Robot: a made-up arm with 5 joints.
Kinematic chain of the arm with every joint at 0, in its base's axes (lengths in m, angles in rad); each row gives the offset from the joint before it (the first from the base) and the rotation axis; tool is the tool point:
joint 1: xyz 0 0 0.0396 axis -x
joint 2: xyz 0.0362 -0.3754 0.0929 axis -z
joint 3: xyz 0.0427 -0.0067 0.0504 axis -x
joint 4: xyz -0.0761 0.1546 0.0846 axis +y
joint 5: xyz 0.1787 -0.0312 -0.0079 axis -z
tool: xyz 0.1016 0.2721 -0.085
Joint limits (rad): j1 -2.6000..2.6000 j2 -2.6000..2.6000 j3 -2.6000..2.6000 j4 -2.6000..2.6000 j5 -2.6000..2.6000
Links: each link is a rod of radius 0.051 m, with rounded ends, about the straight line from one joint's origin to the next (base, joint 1, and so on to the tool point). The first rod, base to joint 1, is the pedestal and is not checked.
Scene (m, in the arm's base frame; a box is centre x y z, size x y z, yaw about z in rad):
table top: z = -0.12
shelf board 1: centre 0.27 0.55 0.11 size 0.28 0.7 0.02 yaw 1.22
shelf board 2: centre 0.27 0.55 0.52 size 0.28 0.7 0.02 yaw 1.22
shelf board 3: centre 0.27 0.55 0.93 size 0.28 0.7 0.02 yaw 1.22
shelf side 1: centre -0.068 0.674 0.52 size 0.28 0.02 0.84 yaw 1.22
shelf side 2: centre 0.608 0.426 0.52 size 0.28 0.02 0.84 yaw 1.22
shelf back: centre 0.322 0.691 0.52 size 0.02 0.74 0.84 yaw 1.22
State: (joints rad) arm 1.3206 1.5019 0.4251 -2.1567 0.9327
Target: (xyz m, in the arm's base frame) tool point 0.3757 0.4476 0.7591
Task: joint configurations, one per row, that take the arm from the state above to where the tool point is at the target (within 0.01 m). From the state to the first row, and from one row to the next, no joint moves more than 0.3 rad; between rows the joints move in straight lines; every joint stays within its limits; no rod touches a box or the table.
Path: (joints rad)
1: 1.0569 1.4404 0.5046 -2.2675 0.9406
2: 0.7932 1.3789 0.5840 -2.3784 0.9484
3: 0.5295 1.3174 0.6635 -2.4892 0.9563
4: 0.2658 1.2559 0.7430 -2.6000 0.9642
5: 0.4584 1.5057 0.5732 -2.3744 1.0498
6: 0.6511 1.7556 0.4034 -2.1488 1.1354
7: 0.8438 2.0054 0.2336 -1.9231 1.2210
8: 1.0615 2.0842 0.3261 -1.8267 1.0917
9: 1.2793 2.1630 0.4186 -1.7303 0.9623
10: 1.4970 2.2418 0.5111 -1.6339 0.8330

